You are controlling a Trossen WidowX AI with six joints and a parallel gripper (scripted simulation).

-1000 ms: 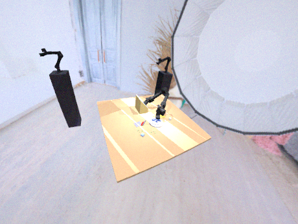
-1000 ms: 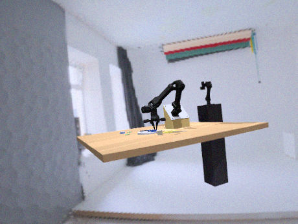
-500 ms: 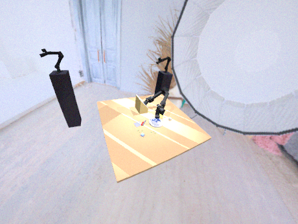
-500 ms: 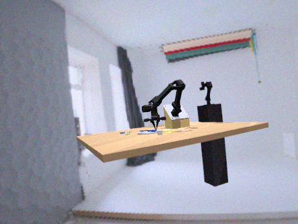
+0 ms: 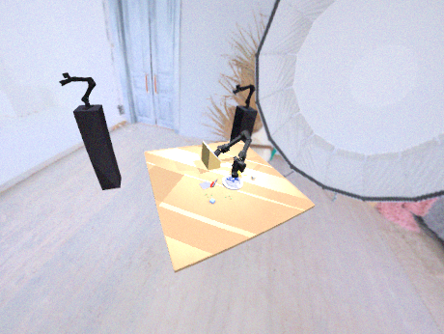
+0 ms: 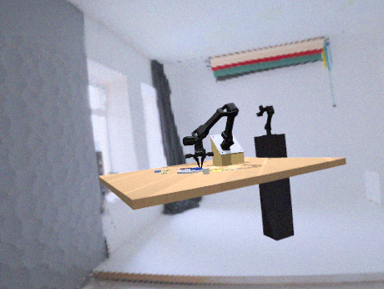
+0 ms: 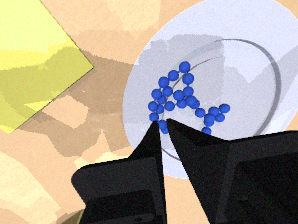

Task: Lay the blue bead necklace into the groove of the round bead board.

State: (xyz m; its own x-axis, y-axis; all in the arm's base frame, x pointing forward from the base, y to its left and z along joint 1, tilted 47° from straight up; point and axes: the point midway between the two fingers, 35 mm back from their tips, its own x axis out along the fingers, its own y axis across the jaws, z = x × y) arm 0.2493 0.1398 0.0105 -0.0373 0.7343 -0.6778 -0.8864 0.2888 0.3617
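Now: gripper tip 50 mm short of the round bead board, 30 mm to the left of it and 10 mm above it. Also, from my gripper tip: yellow flat piece: 80 mm behind, 130 mm to the left, 20 mm below; red-and-grey object: 30 mm ahead, 220 mm to the right, 10 mm below; white cylinder: 50 mm ahead, 200 mm to the left.
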